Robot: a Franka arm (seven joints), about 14 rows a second.
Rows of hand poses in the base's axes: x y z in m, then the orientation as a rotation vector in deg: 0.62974, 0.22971, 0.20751, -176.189, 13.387, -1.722; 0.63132, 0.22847, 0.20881, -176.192, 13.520, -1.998; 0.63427, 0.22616, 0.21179, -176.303, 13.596, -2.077; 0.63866, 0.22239, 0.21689, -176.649, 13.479, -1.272; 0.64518, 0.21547, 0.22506, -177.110, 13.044, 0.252; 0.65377, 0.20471, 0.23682, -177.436, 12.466, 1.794; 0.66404, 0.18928, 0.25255, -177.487, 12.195, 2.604; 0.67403, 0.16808, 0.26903, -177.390, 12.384, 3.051; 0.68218, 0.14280, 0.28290, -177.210, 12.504, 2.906; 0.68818, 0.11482, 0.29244, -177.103, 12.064, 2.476; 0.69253, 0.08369, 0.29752, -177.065, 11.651, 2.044
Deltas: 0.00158, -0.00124, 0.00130, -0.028, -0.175, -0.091; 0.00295, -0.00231, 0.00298, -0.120, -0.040, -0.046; 0.00439, -0.00377, 0.00510, -0.289, 0.544, 0.103; 0.00652, -0.00692, 0.00817, -0.349, 1.007, 0.324; 0.00859, -0.01076, 0.01176, -0.219, 1.003, 0.408; 0.01027, -0.01543, 0.01573, -0.004, 0.520, 0.186; 0.00999, -0.02120, 0.01648, 0.095, 0.285, -0.122; 0.00815, -0.02528, 0.01387, 0.165, -0.102, -0.090; 0.00600, -0.02798, 0.00954, 0.128, -0.291, 0.270; 0.00435, -0.03113, 0.00508, 0.055, -0.288, 0.257
